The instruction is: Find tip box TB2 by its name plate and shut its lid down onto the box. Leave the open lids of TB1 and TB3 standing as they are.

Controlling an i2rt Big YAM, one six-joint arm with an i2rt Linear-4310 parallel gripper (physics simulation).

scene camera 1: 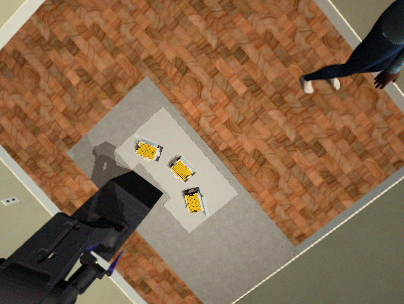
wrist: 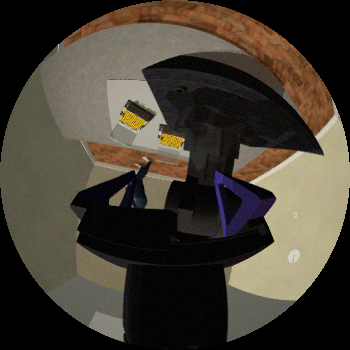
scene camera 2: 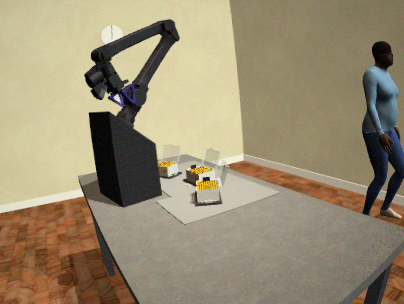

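Note:
Three white tip boxes with yellow tips stand on a pale mat, each with its clear lid open: one at the far end, one in the middle, and one nearest scene camera 2. The far-end box does not show in the wrist view. The name plates are too small to read, so I cannot tell which box is TB2. My gripper is open and empty, high above the table and well away from the boxes.
A tall black block stands at the table's edge beside the pale mat, below the arm. The grey table extends beyond the mat. A person stands on the wooden floor away from the table.

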